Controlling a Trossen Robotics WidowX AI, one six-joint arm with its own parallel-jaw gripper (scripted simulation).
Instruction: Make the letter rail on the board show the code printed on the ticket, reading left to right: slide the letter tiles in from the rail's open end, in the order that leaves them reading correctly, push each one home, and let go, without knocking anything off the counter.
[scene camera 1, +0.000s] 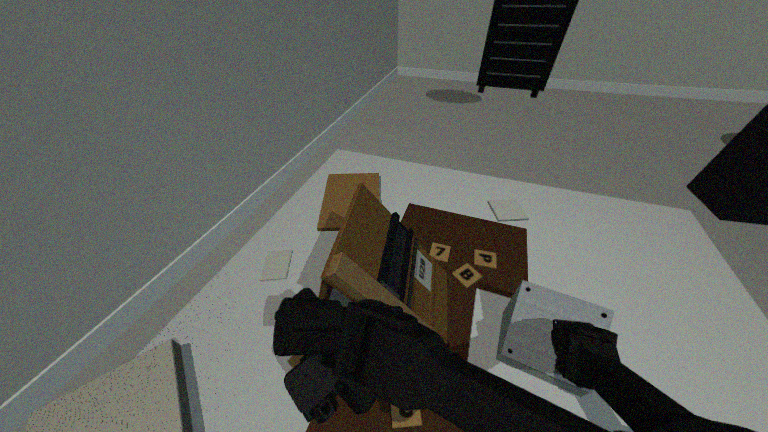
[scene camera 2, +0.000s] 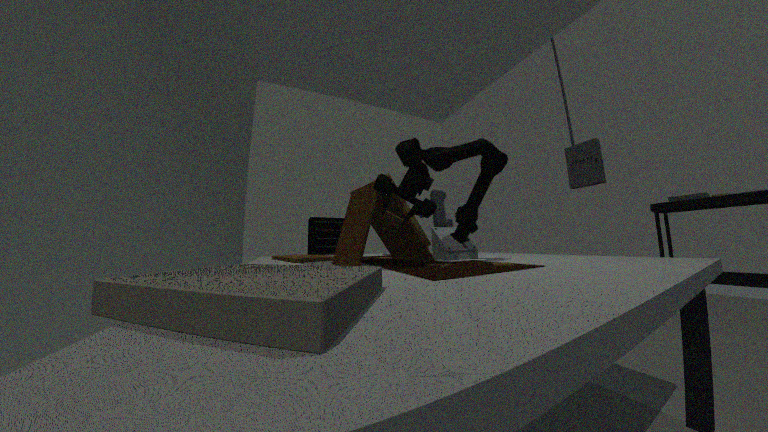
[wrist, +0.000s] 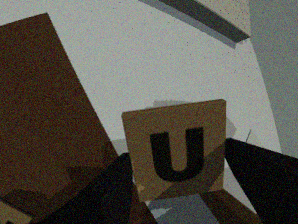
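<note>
You'd find my gripper (scene camera 1: 311, 359) on scene camera 1, and there's my gripper again on scene camera 2 (scene camera 2: 392, 219) and in the wrist view (wrist: 177, 152). There's a flat tan panel (scene camera 1: 340, 188), and a slanted wooden board (scene camera 1: 373, 257) too; on scene camera 2 I can see that board (scene camera 2: 408, 242) as well. I'm also seeing a brown mat (scene camera 1: 463, 233), and I get the mat on scene camera 2 (scene camera 2: 470, 268) and in the wrist view (wrist: 60, 146).
</note>
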